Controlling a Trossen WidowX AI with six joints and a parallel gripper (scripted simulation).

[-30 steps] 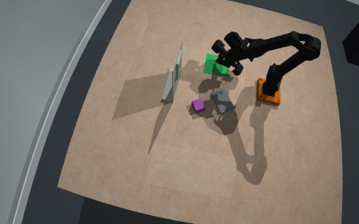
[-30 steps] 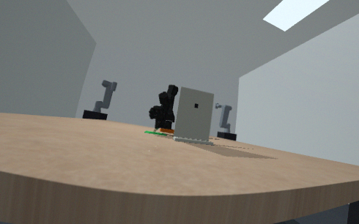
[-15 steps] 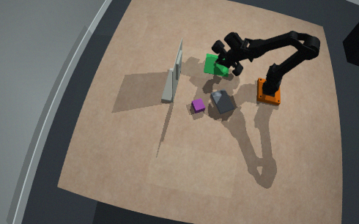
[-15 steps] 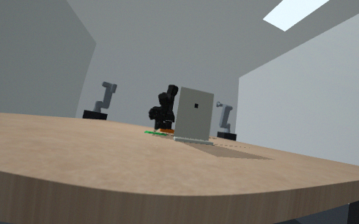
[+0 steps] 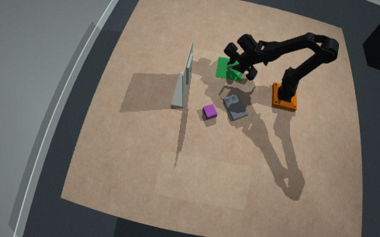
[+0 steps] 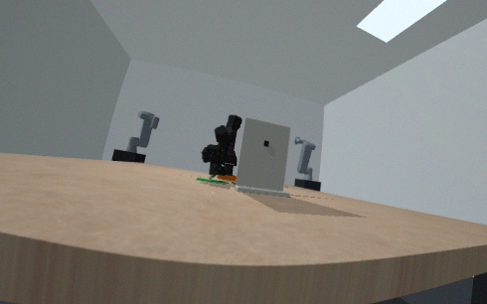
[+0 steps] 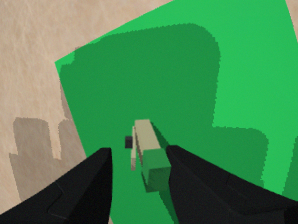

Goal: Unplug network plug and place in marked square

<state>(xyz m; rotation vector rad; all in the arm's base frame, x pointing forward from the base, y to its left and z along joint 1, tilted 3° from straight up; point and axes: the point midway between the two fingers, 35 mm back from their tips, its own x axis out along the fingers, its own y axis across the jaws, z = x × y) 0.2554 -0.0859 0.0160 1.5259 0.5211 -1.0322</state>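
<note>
Now: the network plug right at my gripper tip. From my gripper tip the other things lie so: panel (17 cm ahead, 17 cm to the left, 9 cm above); green square (1 cm behind, 2 cm below); grey block (6 cm behind, 20 cm to the left, 1 cm below).
</note>
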